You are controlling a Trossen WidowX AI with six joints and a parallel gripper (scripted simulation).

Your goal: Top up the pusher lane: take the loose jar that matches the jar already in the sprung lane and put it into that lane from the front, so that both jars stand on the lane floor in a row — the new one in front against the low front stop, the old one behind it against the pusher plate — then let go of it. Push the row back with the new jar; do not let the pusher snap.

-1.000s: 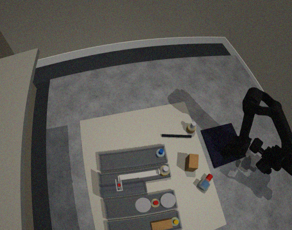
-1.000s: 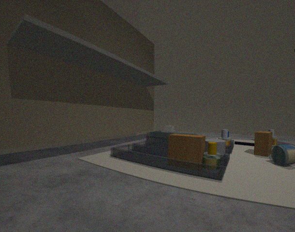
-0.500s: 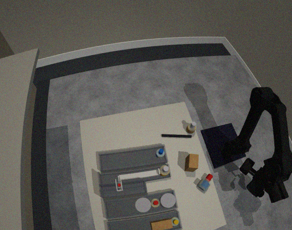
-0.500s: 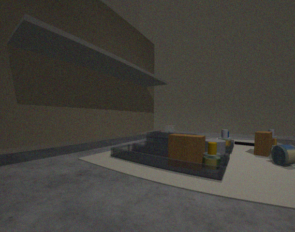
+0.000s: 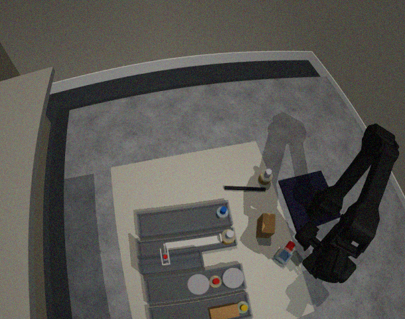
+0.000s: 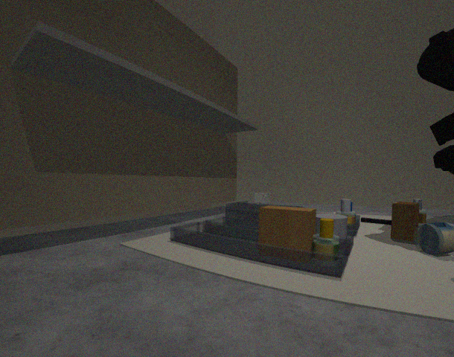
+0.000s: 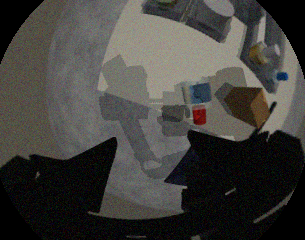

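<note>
My gripper tip is now 9 cm short of the black rod, 31 cm to the left of it and 8 cm above it. From my gripper tip the other things lie so: red mark 40 cm ahead, 16 cm to the right, 2 cm below.
</note>
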